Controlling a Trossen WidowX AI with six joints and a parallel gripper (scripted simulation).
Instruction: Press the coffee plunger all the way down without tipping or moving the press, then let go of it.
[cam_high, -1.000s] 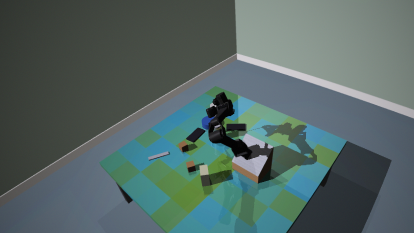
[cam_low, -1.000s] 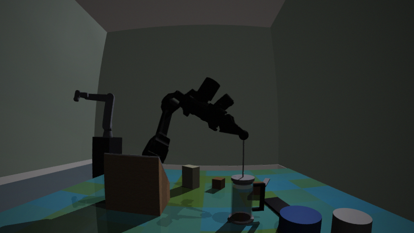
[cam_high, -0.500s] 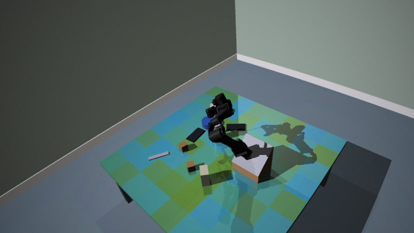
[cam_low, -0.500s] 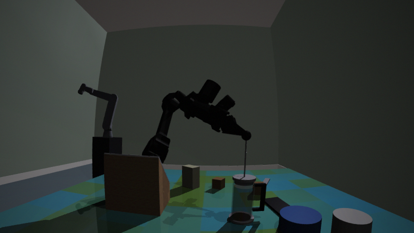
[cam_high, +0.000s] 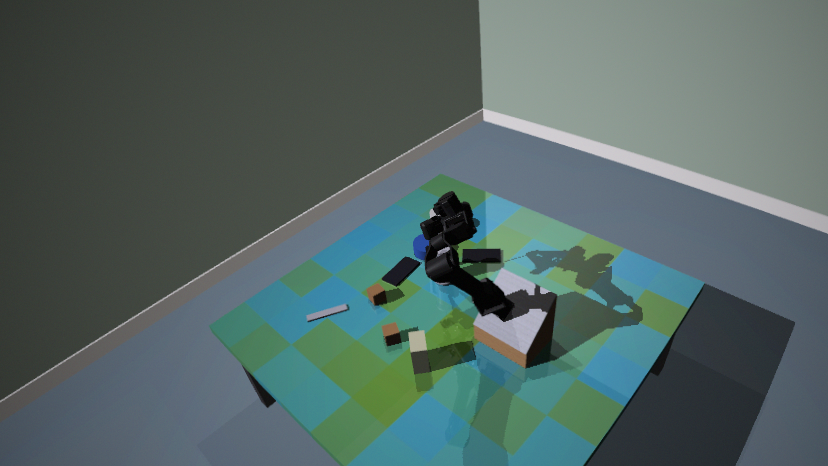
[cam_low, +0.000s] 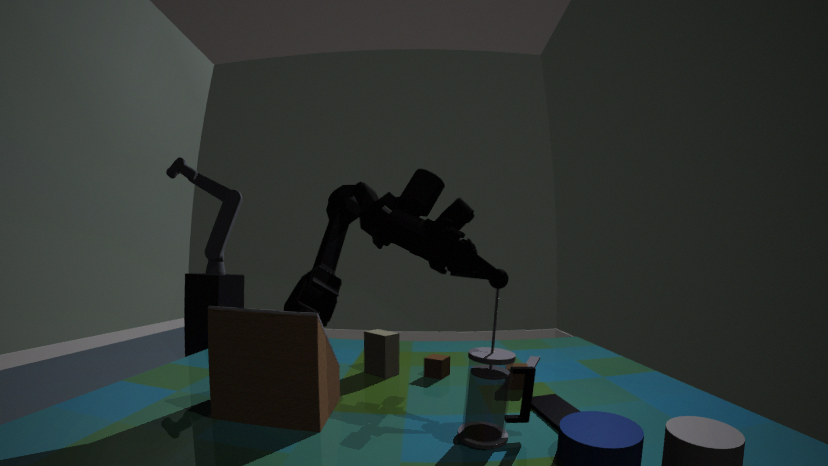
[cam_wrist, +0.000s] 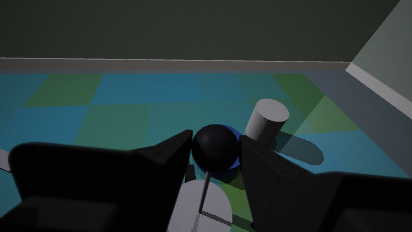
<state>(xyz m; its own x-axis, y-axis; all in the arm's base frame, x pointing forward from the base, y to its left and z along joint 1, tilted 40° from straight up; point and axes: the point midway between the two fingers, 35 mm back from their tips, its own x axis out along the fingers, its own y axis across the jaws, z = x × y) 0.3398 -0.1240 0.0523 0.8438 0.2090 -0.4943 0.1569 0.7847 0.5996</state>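
My gripper tip is 130 mm above the glass coffee press. From my gripper tip the other things lie so: pale block: 330 mm to the left, 250 mm behind, 210 mm below; blue cylinder: 240 mm below, 140 mm ahead, 70 mm to the right.
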